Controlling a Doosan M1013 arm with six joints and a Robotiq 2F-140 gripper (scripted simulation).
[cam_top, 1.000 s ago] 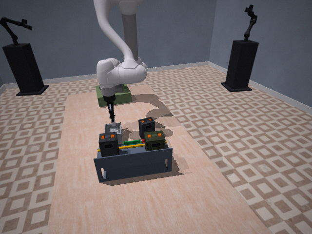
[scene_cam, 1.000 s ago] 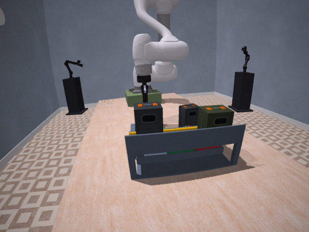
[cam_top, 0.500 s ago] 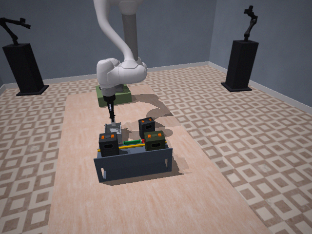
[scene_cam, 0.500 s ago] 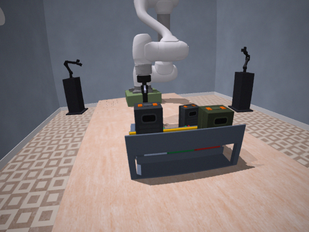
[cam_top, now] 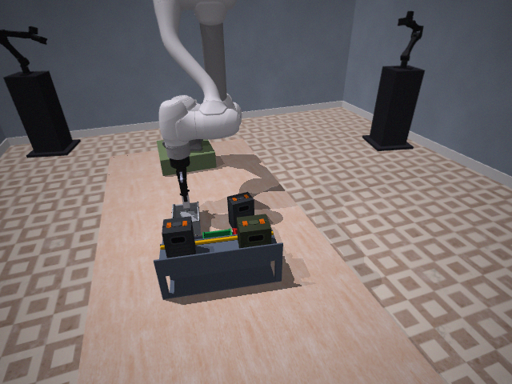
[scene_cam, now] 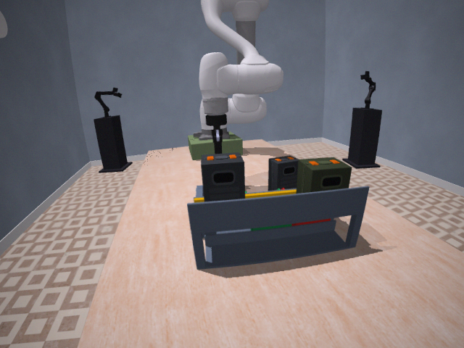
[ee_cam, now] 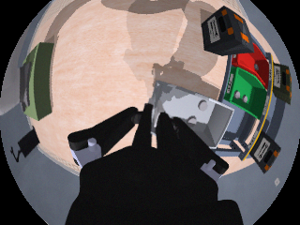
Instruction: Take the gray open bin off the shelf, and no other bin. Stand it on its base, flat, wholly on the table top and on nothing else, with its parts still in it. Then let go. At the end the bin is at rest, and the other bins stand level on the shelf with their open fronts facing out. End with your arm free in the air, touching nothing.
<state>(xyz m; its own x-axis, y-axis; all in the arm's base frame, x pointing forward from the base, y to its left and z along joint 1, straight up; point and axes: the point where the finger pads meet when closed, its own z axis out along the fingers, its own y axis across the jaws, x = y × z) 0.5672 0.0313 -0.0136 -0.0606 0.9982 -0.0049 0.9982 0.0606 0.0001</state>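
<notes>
My gripper is now 8 cm short of the gray open bin and 2 cm above it. From my hand the other things lie so: yellow rail: 32 cm ahead, 13 cm to the left, 3 cm above; then red bin: 26 cm ahead, 24 cm to the left, 4 cm below; then green bin: 26 cm ahead, 13 cm to the left, 4 cm below.
</notes>
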